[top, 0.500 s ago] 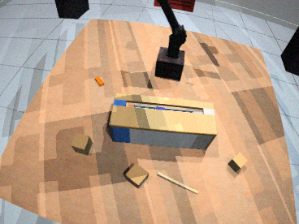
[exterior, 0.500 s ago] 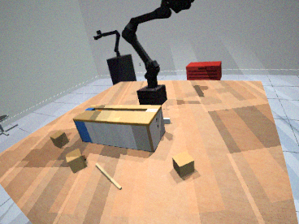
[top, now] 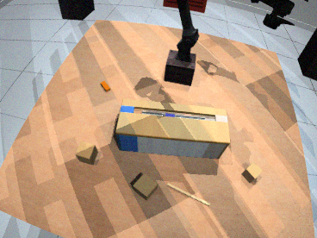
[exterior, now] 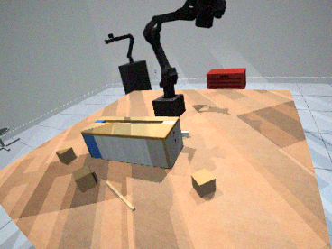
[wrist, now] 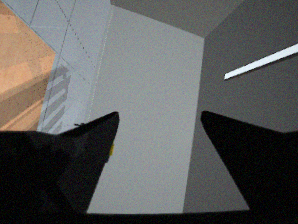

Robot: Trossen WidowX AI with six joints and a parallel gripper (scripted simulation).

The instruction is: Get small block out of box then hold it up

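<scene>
The box is 460 mm below my gripper tip, 310 mm to the right of it and 180 mm ahead of it. Round my gripper tip: orange block (660 mm to the right, 520 mm below, 50 mm ahead); then thin stick (520 mm below, 420 mm ahead, 190 mm to the right).
</scene>
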